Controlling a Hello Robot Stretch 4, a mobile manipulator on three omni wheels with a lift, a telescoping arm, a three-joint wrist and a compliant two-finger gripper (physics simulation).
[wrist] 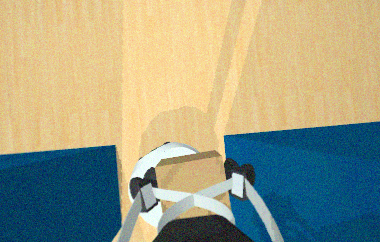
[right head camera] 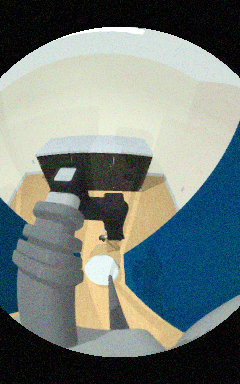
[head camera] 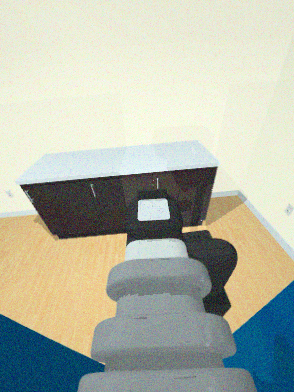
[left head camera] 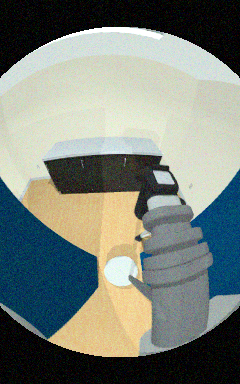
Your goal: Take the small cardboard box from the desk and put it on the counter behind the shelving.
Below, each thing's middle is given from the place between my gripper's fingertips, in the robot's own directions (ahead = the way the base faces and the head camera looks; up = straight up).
My gripper is now 2 cm past the small cardboard box [wrist: 191, 173] and 2 cm below it.
